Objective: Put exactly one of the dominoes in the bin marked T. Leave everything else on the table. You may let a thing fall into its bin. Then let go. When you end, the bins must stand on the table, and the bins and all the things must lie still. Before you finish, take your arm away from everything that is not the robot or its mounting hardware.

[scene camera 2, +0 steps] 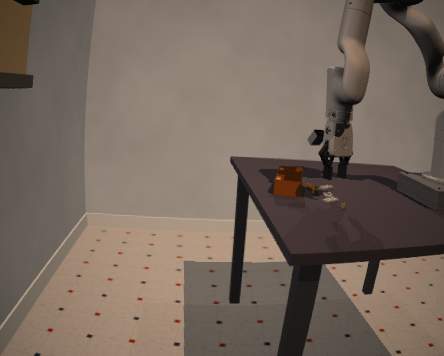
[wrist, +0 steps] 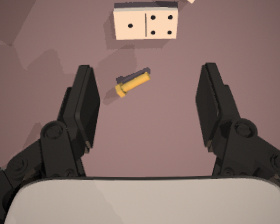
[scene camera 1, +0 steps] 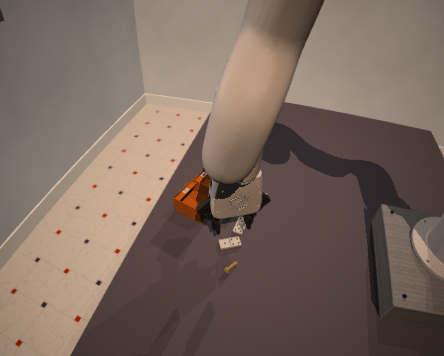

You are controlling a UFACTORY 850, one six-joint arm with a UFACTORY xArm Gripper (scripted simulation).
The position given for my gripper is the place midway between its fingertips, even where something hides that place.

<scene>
In view: my gripper [scene camera 2: 334,178] and an orange bin [scene camera 1: 196,191].
The orange bin shows as well in scene camera 2 [scene camera 2: 290,185]. My gripper is seen too in the wrist view [wrist: 147,81]. The wrist view does not show the orange bin: it is out of frame.
</scene>
